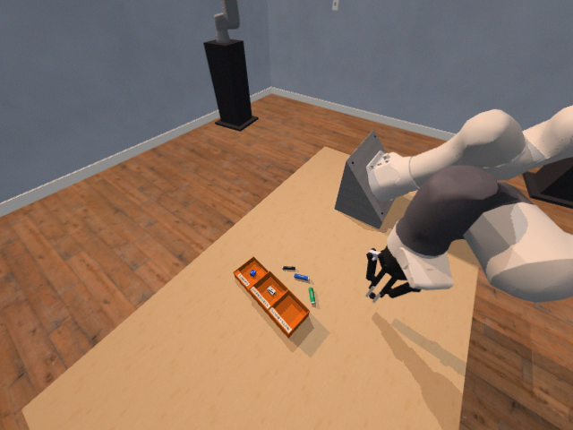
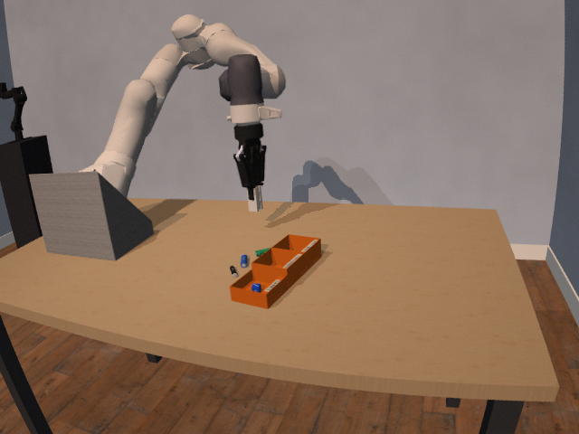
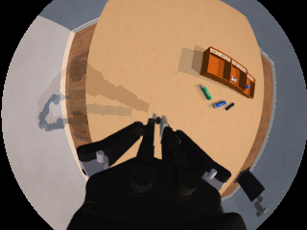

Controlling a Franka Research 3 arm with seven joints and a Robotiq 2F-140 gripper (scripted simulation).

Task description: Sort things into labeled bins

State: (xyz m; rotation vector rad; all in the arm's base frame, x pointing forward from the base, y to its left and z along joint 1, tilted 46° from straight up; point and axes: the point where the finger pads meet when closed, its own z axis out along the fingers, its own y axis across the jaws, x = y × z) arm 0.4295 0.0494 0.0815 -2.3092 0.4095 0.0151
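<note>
My gripper is now 27 cm to the left of the white piece, 11 cm short of it and 8 cm above it. From my hand the other things lie so: black piece (3 cm below); green battery (15 cm to the right, 9 cm below, 6 cm ahead); blue cylinder (21 cm to the right, 9 cm below, 2 cm ahead).
</note>
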